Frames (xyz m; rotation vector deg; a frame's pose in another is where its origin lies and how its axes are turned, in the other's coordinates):
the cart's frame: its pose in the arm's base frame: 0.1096 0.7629 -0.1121 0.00 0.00 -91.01
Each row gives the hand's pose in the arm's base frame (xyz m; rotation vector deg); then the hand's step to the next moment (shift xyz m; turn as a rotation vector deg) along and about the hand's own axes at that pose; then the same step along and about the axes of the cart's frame.
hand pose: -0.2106 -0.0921 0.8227 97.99 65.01 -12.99
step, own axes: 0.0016 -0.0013 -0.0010 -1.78 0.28 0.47
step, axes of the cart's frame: -0.0018 -0.0005 -0.0014 1.42 -0.55 1.06
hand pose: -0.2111 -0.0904 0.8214 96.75 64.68 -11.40
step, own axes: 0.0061 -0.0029 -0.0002 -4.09 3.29 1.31
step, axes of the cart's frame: -0.0037 0.0010 -0.0055 3.45 0.81 4.09
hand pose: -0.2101 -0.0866 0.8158 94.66 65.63 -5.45
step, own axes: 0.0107 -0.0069 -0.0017 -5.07 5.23 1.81
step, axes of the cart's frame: -0.0078 -0.0001 -0.0102 4.36 1.91 5.80
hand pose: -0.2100 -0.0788 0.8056 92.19 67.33 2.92
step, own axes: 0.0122 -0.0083 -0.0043 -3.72 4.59 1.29
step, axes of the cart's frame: -0.0109 -0.0018 -0.0107 3.10 1.87 4.84
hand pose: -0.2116 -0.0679 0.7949 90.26 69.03 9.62
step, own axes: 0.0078 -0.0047 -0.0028 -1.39 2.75 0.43
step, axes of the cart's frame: -0.0072 -0.0010 -0.0062 1.00 1.28 2.65
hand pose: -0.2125 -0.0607 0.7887 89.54 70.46 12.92
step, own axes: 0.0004 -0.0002 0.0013 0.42 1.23 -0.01
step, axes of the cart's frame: 0.0005 0.0010 -0.0009 -0.50 0.88 0.82
